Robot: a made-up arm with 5 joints.
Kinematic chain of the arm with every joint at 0, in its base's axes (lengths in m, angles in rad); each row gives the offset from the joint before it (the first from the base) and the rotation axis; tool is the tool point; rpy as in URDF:
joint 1: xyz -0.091 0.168 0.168 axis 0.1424 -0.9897 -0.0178
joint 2: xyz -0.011 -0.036 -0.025 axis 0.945 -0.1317 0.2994
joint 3: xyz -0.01 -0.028 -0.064 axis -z
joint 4: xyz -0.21 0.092 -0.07 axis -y
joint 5: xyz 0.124 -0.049 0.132 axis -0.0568 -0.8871 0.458
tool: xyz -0.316 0.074 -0.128 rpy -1.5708 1.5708 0
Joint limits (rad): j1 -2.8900..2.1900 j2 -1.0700..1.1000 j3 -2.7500..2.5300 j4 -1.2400..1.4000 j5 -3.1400..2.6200
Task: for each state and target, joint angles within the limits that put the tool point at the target. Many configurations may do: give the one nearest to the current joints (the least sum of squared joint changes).
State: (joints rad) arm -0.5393 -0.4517 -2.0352 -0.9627 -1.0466
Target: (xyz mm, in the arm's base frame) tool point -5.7 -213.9 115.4
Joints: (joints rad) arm -0.6099 0.2809 -2.4405 -0.7435 -0.3812
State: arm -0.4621 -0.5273 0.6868 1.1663 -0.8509
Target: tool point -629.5 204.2 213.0
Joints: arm -0.8907 -0.7482 0.2060 1.2435 -0.5059
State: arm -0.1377 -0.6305 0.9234 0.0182 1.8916
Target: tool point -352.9 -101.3 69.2
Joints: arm -0.7825 -0.7252 0.8880 0.0035 1.4600
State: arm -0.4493 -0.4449 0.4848 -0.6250 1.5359
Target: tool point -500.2 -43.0 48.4
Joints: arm -0.7110 -0.5748 0.4142 -0.5432 1.4296
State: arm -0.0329 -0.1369 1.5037 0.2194 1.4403
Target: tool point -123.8 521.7 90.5
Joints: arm 0.0309 0.6644 1.6146 -0.2043 0.6738
